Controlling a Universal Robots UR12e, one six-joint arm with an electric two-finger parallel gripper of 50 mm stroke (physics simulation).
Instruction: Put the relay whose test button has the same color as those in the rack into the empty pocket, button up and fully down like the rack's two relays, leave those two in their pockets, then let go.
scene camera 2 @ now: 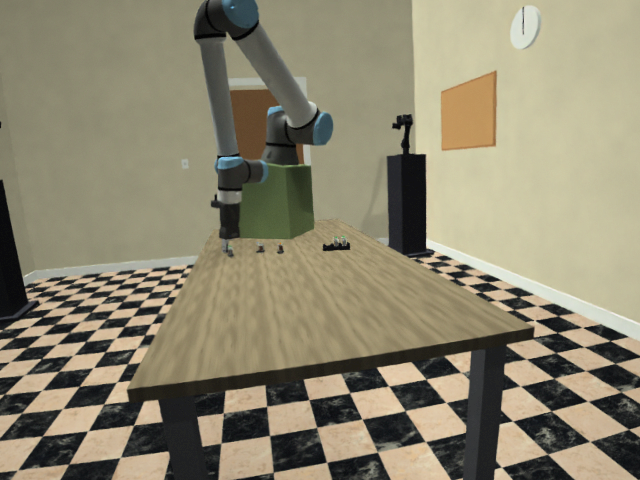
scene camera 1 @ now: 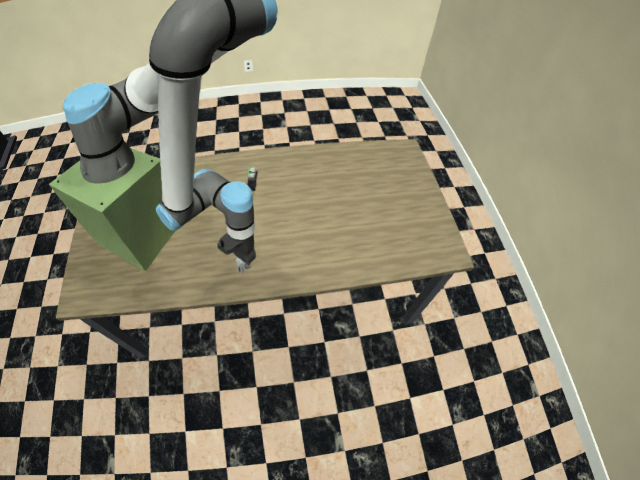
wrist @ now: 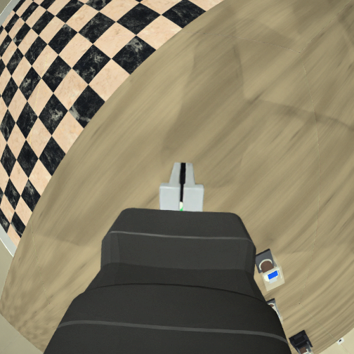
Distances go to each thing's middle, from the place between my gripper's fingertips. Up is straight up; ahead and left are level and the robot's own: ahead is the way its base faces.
The blue-button relay (wrist: pixel 269 269) lies 14 cm to the left of my hand, 2 cm ahead of it and 1 cm above it.
